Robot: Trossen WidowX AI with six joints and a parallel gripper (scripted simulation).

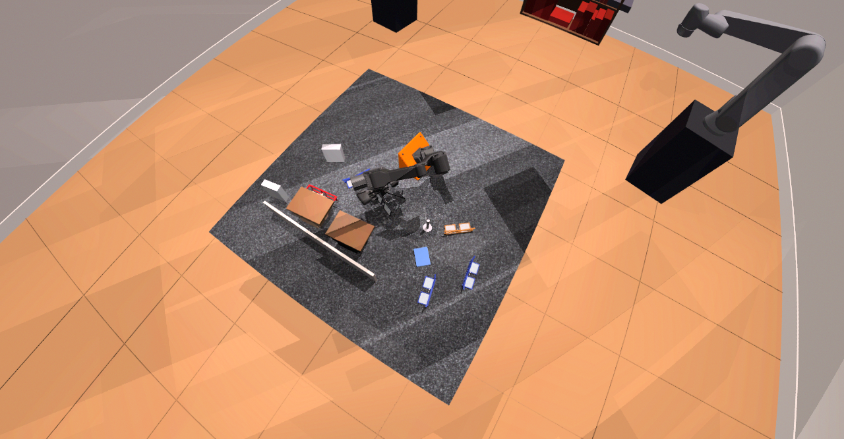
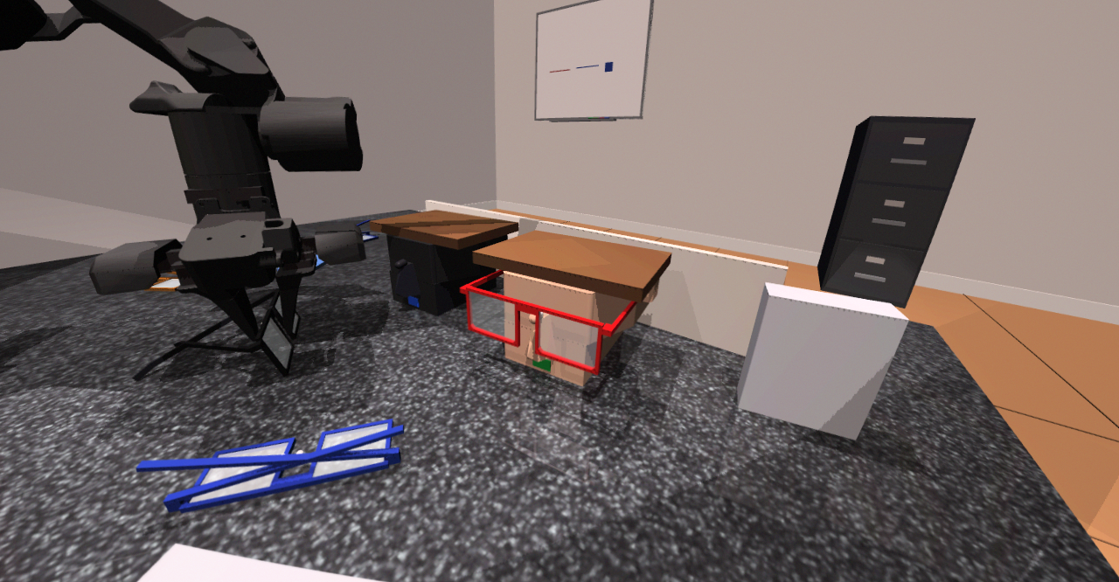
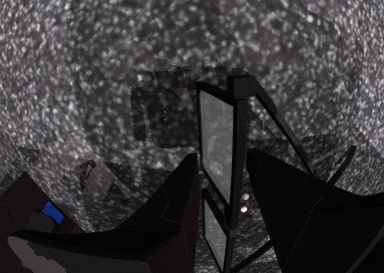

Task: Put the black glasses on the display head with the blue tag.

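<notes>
The grey stand is 3 cm behind my gripper tip and 26 cm to the left of it. The rest, counted from my gripper tip: blue card 9 cm ahead, 33 cm to the left, 3 cm below; then low wall 33 cm ahead, 5 cm to the right, 3 cm above; then display head 22 cm ahead, 18 cm to the right, 3 cm above.
</notes>
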